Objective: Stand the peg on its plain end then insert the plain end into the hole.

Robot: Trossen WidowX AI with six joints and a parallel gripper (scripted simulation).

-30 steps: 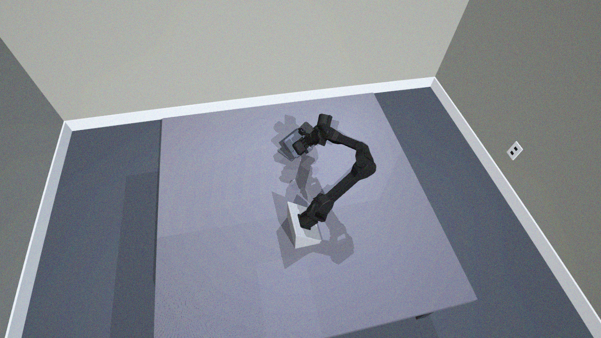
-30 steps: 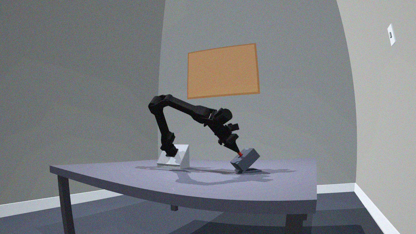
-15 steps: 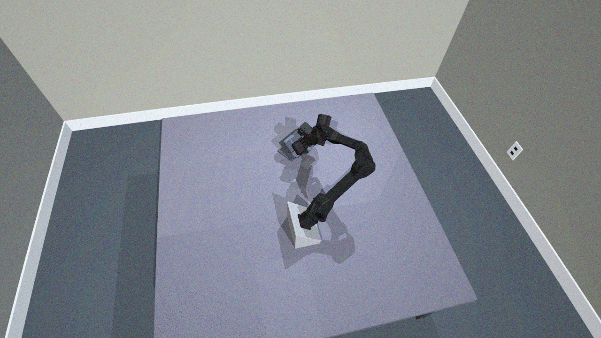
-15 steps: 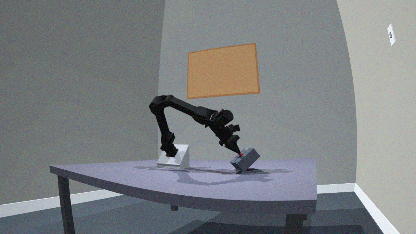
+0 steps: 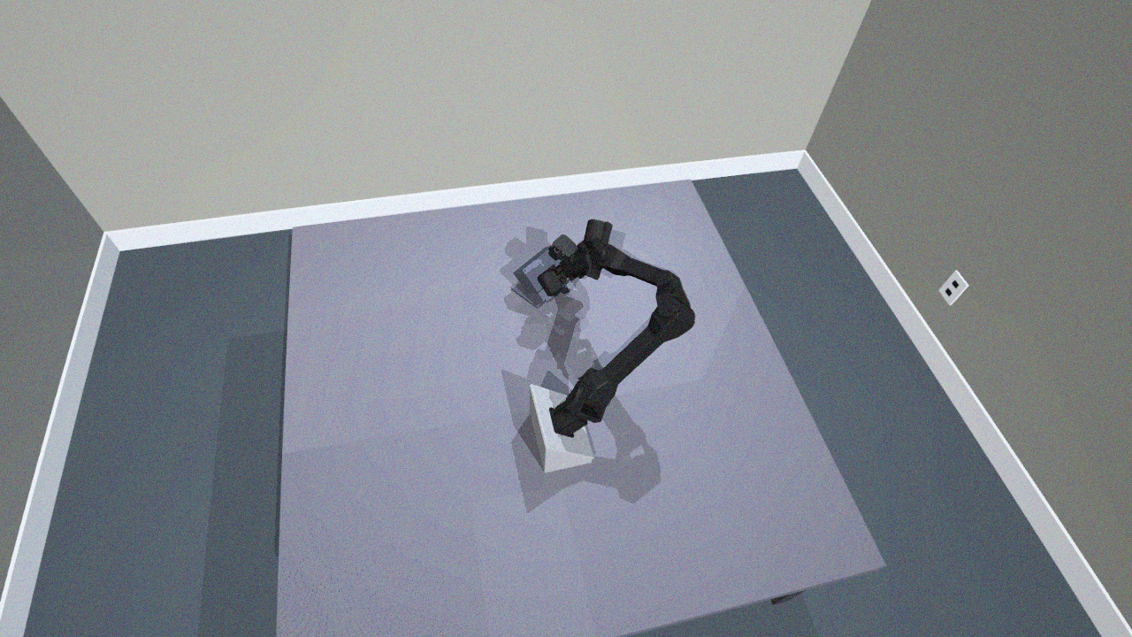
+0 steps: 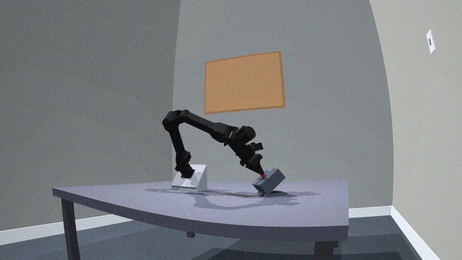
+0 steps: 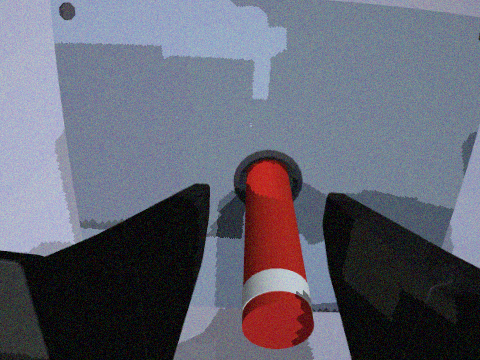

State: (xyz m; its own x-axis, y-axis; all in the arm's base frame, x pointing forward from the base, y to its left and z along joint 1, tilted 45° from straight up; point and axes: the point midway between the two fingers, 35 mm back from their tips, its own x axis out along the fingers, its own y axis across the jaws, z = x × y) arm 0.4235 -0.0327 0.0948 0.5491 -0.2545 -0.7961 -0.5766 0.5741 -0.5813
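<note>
Right now my gripper tip is 10 mm to the left of the red peg, 10 mm below it and 10 mm past it. Also, from my gripper tip: grey sloped panel 30 mm below, 20 mm to the left, 20 mm ahead.
</note>
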